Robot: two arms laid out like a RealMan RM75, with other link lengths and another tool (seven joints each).
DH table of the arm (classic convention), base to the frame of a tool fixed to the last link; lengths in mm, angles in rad. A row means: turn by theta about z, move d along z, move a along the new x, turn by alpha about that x. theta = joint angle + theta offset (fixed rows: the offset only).
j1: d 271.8, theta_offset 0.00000, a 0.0, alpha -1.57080
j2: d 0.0, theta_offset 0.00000, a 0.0, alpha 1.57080
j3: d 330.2, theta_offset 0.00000, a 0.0, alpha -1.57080
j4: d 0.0, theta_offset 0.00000, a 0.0, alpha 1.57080
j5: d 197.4, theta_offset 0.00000, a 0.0, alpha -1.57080
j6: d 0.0, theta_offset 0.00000, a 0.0, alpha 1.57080
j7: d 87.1, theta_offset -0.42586, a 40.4, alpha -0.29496
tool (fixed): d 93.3, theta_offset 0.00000, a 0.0, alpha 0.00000
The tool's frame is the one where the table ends.
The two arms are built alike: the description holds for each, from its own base.
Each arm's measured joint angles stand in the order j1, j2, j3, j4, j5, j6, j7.
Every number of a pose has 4 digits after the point.
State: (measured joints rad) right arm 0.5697 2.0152 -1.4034 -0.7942 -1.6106 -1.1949 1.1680; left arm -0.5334 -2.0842 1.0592 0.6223 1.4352 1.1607 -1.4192
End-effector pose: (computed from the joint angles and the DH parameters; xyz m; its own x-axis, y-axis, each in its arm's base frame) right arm 0.2809 0.3950 -0.0857 0.8475 0.5113 -0.1422 0.5019 -0.8593 -0.0981; left arm -0.2255 0.4303 -0.0068 0.3273 0.5913 0.7370 0.6632 -0.6994 0.2665
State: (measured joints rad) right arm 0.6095 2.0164 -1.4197 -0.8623 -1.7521 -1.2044 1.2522; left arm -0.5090 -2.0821 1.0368 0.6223 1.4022 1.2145 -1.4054
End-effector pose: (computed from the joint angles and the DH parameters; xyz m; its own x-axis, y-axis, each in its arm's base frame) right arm 0.2718 0.4023 -0.0842 0.8286 0.5563 -0.0634 0.5570 -0.8305 -0.0074; left arm -0.2298 0.4215 0.0035 0.2947 0.5790 0.7602 0.6427 -0.7088 0.2907
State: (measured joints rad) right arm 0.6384 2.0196 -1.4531 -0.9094 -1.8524 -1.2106 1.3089; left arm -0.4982 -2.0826 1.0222 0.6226 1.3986 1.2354 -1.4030
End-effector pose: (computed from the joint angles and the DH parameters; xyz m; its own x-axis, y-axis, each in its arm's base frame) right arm 0.2654 0.4057 -0.0856 0.8029 0.5961 -0.0013 0.5948 -0.8009 0.0699; left arm -0.2328 0.4176 0.0071 0.2815 0.5762 0.7673 0.6382 -0.7096 0.2987
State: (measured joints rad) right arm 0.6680 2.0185 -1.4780 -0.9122 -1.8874 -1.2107 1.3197; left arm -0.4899 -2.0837 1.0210 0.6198 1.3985 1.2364 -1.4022
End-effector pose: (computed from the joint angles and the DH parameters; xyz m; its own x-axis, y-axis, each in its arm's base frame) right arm 0.2593 0.4101 -0.0877 0.7785 0.6272 0.0251 0.6213 -0.7756 0.1116; left arm -0.2365 0.4153 0.0064 0.2742 0.5799 0.7671 0.6444 -0.7029 0.3011
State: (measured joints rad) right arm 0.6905 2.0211 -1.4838 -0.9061 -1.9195 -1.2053 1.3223; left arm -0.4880 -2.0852 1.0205 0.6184 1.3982 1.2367 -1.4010
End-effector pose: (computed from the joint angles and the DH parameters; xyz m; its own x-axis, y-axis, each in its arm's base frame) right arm 0.2563 0.4151 -0.0890 0.7625 0.6450 0.0497 0.6349 -0.7609 0.1338; left arm -0.2371 0.4146 0.0057 0.2717 0.5810 0.7672 0.6455 -0.7013 0.3025
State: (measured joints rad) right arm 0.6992 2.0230 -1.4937 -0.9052 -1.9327 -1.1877 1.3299; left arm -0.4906 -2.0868 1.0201 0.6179 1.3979 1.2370 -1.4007
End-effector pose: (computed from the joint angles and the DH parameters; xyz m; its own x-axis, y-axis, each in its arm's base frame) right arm 0.2547 0.4184 -0.0903 0.7574 0.6495 0.0675 0.6379 -0.7580 0.1364; left arm -0.2358 0.4150 0.0051 0.2716 0.5808 0.7674 0.6432 -0.7027 0.3041
